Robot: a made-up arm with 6 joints. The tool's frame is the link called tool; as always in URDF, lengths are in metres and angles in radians. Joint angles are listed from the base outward. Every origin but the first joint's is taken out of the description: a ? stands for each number. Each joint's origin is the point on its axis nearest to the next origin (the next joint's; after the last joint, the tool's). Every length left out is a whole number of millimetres.
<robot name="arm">
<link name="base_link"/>
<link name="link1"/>
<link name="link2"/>
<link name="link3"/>
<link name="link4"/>
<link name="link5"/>
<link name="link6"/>
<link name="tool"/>
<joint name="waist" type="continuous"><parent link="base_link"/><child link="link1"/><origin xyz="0.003 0.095 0.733" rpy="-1.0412 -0.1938 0.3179"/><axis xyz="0 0 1"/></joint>
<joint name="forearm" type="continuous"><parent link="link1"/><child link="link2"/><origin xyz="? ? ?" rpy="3.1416 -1.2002 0"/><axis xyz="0 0 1"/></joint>
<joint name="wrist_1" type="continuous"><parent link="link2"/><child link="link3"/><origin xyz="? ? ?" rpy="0.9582 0.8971 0.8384"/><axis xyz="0 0 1"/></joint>
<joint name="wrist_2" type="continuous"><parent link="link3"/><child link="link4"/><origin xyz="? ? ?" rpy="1.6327 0.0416 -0.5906"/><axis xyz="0 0 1"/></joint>
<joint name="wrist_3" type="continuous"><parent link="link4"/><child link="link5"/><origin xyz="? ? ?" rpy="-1.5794 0.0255 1.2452"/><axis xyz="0 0 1"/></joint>
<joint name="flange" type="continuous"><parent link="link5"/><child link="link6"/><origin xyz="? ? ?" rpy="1.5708 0 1.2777"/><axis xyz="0 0 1"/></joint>
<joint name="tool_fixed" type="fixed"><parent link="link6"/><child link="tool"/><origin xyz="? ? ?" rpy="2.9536 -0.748 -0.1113"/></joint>
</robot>
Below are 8 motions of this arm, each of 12 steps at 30 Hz.
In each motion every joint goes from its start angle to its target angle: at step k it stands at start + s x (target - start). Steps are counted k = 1, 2, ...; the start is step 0. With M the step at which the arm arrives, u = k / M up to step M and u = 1 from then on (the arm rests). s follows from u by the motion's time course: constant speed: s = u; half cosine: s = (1 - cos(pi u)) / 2; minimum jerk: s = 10 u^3 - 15 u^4 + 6 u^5.
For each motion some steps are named. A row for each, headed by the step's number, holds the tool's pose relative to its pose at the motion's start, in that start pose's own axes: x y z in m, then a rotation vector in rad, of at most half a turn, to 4 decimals.
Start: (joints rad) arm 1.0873 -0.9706 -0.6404 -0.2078 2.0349 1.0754
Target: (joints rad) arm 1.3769 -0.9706 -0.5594 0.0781 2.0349 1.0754
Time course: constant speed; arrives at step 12
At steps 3, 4, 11, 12:
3: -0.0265 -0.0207 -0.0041 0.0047 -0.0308 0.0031
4: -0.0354 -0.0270 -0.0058 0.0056 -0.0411 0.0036
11: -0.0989 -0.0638 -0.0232 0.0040 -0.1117 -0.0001
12: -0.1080 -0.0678 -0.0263 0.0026 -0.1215 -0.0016

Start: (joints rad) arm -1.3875 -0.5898 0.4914 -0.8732 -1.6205 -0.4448
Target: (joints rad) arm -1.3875 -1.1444 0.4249 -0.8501 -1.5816 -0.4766
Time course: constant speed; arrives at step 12
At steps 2, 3, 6, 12:
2: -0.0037 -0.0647 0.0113 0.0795 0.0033 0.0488
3: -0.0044 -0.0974 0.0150 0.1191 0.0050 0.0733
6: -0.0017 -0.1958 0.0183 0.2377 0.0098 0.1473
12: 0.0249 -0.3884 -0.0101 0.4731 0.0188 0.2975

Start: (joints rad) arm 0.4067 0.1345 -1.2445 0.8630 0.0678 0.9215
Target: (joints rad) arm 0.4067 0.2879 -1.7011 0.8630 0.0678 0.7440
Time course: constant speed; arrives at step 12
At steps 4, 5, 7, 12:
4: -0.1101 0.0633 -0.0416 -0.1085 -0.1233 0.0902
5: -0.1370 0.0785 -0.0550 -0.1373 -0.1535 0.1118
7: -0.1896 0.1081 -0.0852 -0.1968 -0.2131 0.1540
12: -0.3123 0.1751 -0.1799 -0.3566 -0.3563 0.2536

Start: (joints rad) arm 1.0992 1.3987 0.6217 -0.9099 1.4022 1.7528
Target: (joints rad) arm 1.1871 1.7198 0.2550 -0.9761 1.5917 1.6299
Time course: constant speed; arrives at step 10
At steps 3, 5, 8, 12:
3: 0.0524 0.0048 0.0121 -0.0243 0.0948 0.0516
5: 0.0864 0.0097 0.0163 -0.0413 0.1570 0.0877
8: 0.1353 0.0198 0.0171 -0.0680 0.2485 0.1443
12: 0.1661 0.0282 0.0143 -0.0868 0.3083 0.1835

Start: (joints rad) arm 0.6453 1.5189 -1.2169 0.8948 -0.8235 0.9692
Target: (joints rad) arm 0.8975 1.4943 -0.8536 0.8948 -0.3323 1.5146
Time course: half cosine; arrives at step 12
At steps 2, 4, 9, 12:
2: 0.0086 -0.0247 0.0060 0.0358 0.0109 -0.0177
4: 0.0321 -0.0935 0.0187 0.1343 0.0430 -0.0704
9: 0.0953 -0.3242 0.0171 0.4636 0.1633 -0.2909
12: 0.1031 -0.3789 0.0065 0.5438 0.1931 -0.3547

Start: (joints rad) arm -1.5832 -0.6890 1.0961 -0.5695 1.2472 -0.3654
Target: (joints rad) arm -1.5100 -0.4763 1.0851 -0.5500 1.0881 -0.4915
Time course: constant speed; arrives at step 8
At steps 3, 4, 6, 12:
3: -0.0105 -0.0379 -0.0019 0.0280 0.0082 0.0216
4: -0.0149 -0.0504 -0.0030 0.0373 0.0099 0.0292
6: -0.0246 -0.0752 -0.0057 0.0556 0.0117 0.0450
12: -0.0360 -0.0995 -0.0093 0.0736 0.0113 0.0615

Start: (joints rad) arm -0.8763 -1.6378 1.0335 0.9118 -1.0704 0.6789
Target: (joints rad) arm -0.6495 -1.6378 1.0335 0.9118 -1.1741 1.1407
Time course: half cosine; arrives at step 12
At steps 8, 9, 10, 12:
8: 0.0989 0.0925 0.0504 0.0362 0.1051 -0.3320
9: 0.1101 0.1046 0.0551 0.0403 0.1140 -0.3803
10: 0.1182 0.1138 0.0583 0.0433 0.1198 -0.4176
12: 0.1247 0.1216 0.0609 0.0457 0.1241 -0.4492

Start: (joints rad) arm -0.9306 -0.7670 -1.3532 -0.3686 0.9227 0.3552
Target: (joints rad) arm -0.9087 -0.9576 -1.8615 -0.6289 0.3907 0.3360
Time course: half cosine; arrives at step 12
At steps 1, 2, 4, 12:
1: 0.0117 -0.0035 0.0025 0.0031 0.0166 0.0084
2: 0.0465 -0.0130 0.0085 0.0120 0.0651 0.0333
4: 0.1766 -0.0378 0.0159 0.0396 0.2423 0.1283
12: 0.6429 0.0536 -0.1709 0.0696 0.9503 0.5767

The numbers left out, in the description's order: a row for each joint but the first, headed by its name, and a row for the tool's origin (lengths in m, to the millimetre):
forearm: 0.288 -0.002 0
wrist_1: -0.131 -0.021 0
wrist_2: 0.066 0.064 0
wrist_3: -0.091 -0.03 0
flange: -0.581 0.202 0
tool: 0.268 -0.22 0

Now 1 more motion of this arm.
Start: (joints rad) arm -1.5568 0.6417 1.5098 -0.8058 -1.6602 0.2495
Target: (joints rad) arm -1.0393 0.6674 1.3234 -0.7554 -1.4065 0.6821
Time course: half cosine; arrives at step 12
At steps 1, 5, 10, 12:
1: -0.0047 -0.0043 -0.0035 0.0108 -0.0064 -0.0100
5: -0.1059 -0.0855 -0.0929 0.2436 -0.1357 -0.2107
10: -0.2676 -0.1657 -0.3042 0.6468 -0.3309 -0.4978
12: -0.2854 -0.1699 -0.3345 0.6974 -0.3533 -0.5291

